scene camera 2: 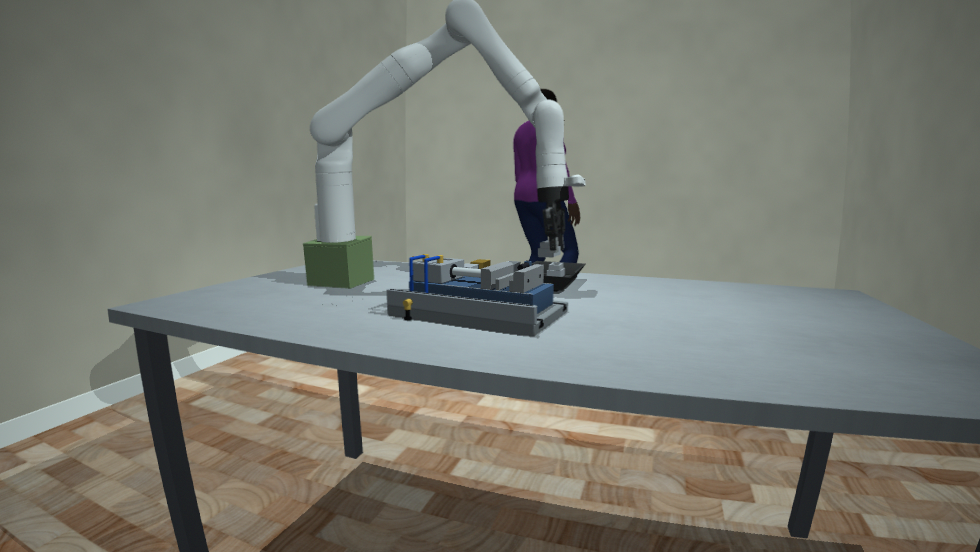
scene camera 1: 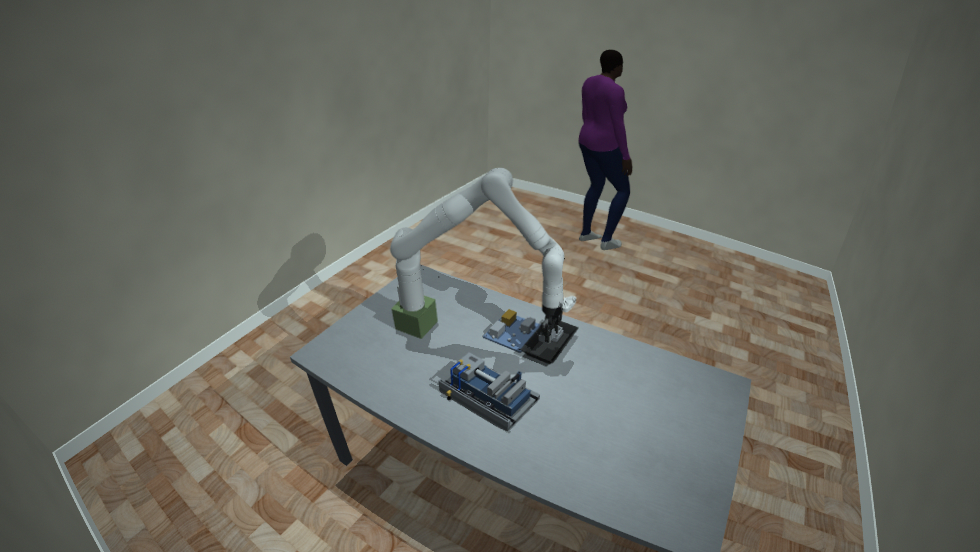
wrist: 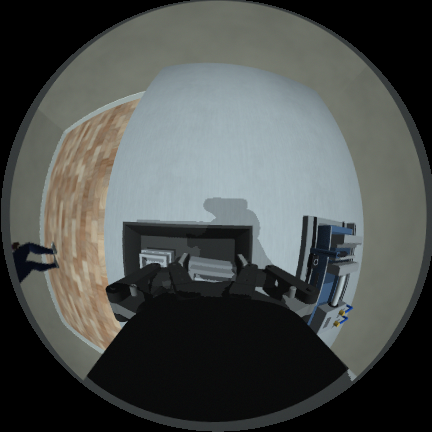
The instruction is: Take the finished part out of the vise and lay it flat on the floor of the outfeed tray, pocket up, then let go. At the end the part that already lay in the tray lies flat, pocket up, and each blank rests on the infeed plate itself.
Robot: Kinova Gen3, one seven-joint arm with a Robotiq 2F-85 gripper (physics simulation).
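Places are measured from the arm's base along level axes (x ahead, y left, z up), in metres.
Pixels of known places: gripper, fingertip midpoint: (scene camera 2: 556, 251) (scene camera 1: 551, 337) (wrist: 212, 260); arm's base, origin of the base link: (scene camera 2: 338, 239) (scene camera 1: 413, 303).
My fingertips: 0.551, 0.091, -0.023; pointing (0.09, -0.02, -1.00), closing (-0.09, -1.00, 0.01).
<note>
For each thing: its middle in the pictures, then the offset to it from my fingertips, as dx, dy, dz. Level surfaces: height alone.
- finished part, body centre: (wrist: 210, 276) (scene camera 2: 549, 248) (scene camera 1: 547, 334) -0.019, +0.003, +0.006
- vise, body centre: (scene camera 2: 479, 288) (wrist: 332, 278) (scene camera 1: 489, 385) -0.112, -0.288, -0.042
- blue infeed plate, body centre: (scene camera 1: 513, 331) -0.182, +0.066, -0.088
- ochre block, body centre: (scene camera 2: 480, 267) (scene camera 1: 508, 317) -0.225, +0.115, -0.066
- table, its level: dz -0.092
My gripper (scene camera 1: 550, 335) (scene camera 2: 552, 248) (wrist: 212, 260) is shut on the finished part (scene camera 2: 547, 248) (wrist: 212, 270), a light grey block, and holds it over the black outfeed tray (scene camera 1: 547, 352) (scene camera 2: 566, 281) (wrist: 188, 231), apart from its floor. The pocket of the held part cannot be made out. The other part (scene camera 2: 556, 269) (wrist: 156, 259) lies in the tray, left of the held one in the wrist view, with its pocket up. The vise (scene camera 1: 495, 386) (scene camera 2: 471, 290) (wrist: 327, 272) holds no visible part between its jaws. Grey blanks (scene camera 1: 497, 329) (scene camera 1: 528, 325) stand on the blue infeed plate (scene camera 1: 510, 338).
An ochre block (scene camera 1: 508, 317) (scene camera 2: 480, 263) stands at the back of the infeed plate, beside the tray. The vise, with blue hoses (scene camera 2: 418, 272) (wrist: 346, 314), stands nearer the front of the table (scene camera 1: 637, 425). A person (scene camera 1: 603, 137) (scene camera 2: 525, 164) stands behind the table.
</note>
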